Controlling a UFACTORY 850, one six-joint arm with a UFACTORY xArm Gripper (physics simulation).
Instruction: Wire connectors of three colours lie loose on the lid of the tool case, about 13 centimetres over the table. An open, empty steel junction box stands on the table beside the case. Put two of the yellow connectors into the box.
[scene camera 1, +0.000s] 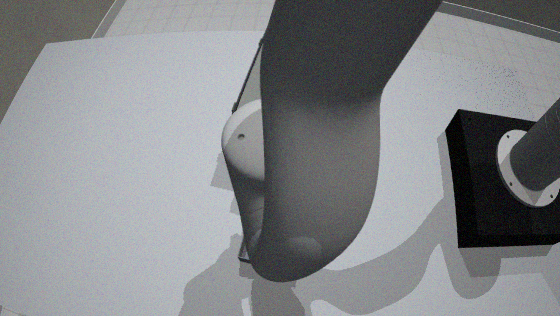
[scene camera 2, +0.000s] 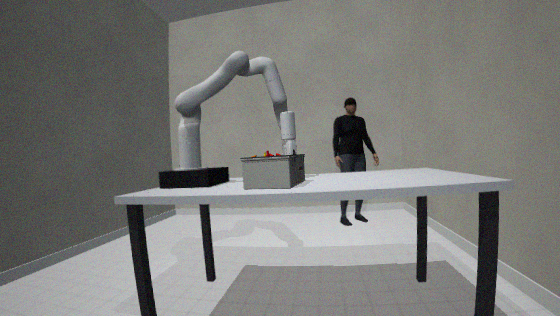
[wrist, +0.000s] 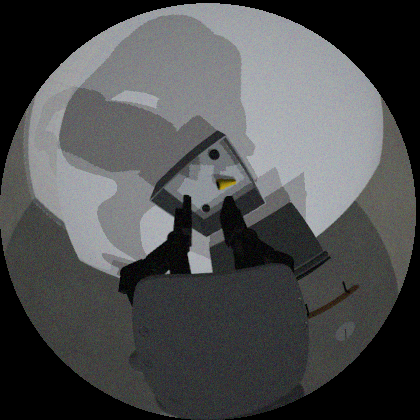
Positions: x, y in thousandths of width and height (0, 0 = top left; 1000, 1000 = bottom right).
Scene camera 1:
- tool case: 447, 290
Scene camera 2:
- tool case: 510, 543
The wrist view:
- my gripper: 492, 489
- tool case: 680, 549
